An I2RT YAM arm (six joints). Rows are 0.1 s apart.
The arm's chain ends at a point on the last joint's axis. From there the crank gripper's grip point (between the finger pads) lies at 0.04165 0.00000 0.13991 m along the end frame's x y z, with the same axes.
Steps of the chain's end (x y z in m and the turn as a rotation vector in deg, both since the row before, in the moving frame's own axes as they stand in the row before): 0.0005 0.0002 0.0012 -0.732 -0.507 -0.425; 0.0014 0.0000 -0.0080 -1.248 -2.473 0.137; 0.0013 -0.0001 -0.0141 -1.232 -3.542 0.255; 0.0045 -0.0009 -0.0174 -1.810 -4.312 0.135; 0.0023 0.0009 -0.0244 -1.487 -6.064 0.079; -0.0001 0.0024 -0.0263 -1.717 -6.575 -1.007; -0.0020 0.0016 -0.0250 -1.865 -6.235 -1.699; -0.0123 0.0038 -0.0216 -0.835 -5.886 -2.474; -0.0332 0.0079 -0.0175 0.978 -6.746 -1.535
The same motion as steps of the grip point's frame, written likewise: -0.0007 0.0017 0.0016 -0.732 -0.507 -0.425; -0.0047 0.0032 -0.0064 -1.248 -2.473 0.137; -0.0074 0.0031 -0.0118 -1.232 -3.542 0.255; -0.0061 0.0037 -0.0147 -1.810 -4.312 0.135; -0.0127 0.0046 -0.0208 -1.487 -6.064 0.079; -0.0164 0.0061 -0.0225 -1.717 -6.575 -1.007; -0.0174 0.0052 -0.0214 -1.865 -6.235 -1.699; -0.0269 0.0044 -0.0181 -0.835 -5.886 -2.474; -0.0500 0.0046 -0.0136 0.978 -6.746 -1.535
